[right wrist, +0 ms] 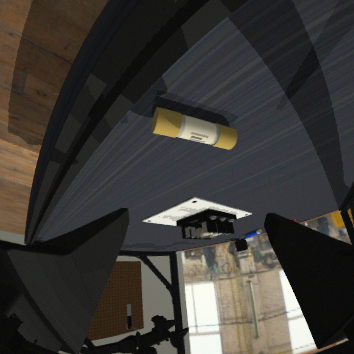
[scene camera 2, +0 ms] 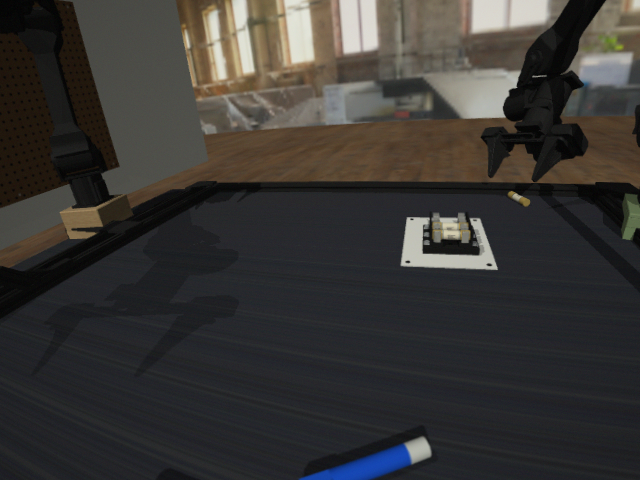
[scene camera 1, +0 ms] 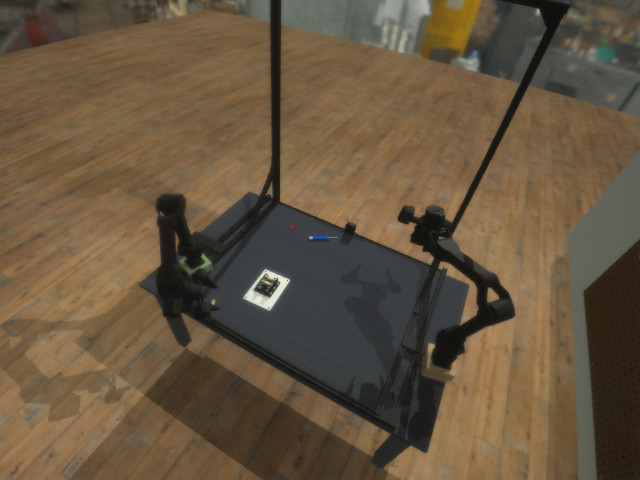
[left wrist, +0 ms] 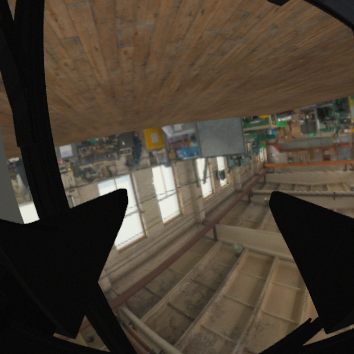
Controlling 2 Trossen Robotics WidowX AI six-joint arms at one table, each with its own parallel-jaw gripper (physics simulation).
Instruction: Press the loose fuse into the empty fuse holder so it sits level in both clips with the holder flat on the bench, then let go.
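Places are measured from the left arm's base along level axes (x ahead, y left, z up), in metres.
Where they show: left gripper, fingertip midpoint: (right wrist: 183, 323) (scene camera 1: 421, 210) (left wrist: 200, 197); right gripper, fingertip midpoint: (right wrist: 198, 218) (scene camera 2: 510, 178) (scene camera 1: 218, 298); left arm's base, link origin: (scene camera 2: 93, 202) (scene camera 1: 441, 359); right arm's base, link origin: (scene camera 1: 194, 261).
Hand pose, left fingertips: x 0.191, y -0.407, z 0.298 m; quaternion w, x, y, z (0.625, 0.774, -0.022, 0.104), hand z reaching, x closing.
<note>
Each offset is from my left fingertips to the top centre of the thing. "spot": to the spot under its first point.
The loose fuse {0.446 m left, 0.680 m ahead, 0.346 m down} (scene camera 1: 213, 302) (scene camera 2: 518, 198) (right wrist: 195, 129), with gold caps and a white middle, lies on the dark bench near its edge. The black fuse holder {0.292 m left, 0.512 m ahead, 0.325 m down} (scene camera 2: 450, 248) (right wrist: 207, 221) sits on a white plate (scene camera 1: 267, 304) (scene camera 2: 413, 258) (right wrist: 167, 218). Two fuses sit in its nearer clips in scene camera 2; the far pair of clips looks empty. My right gripper (scene camera 1: 216, 297) (scene camera 2: 512, 178) (right wrist: 198, 218) is open and empty, above the bench near the loose fuse. My left gripper (left wrist: 200, 197) is open and empty, raised high, facing the room away from the bench.
A blue screwdriver {0.077 m right, 0.373 m ahead, 0.346 m down} (scene camera 1: 320, 238) (scene camera 2: 372, 465) (right wrist: 252, 234), a small red item {0.097 m right, 0.540 m ahead, 0.352 m down} (scene camera 1: 293, 226) and a small black block {spot: 0.157 m right, 0.263 m ahead, 0.316 m down} (scene camera 1: 350, 227) (right wrist: 241, 244) lie toward the far side in scene camera 1. Black frame posts (scene camera 1: 276, 103) rise at the bench's edges.
</note>
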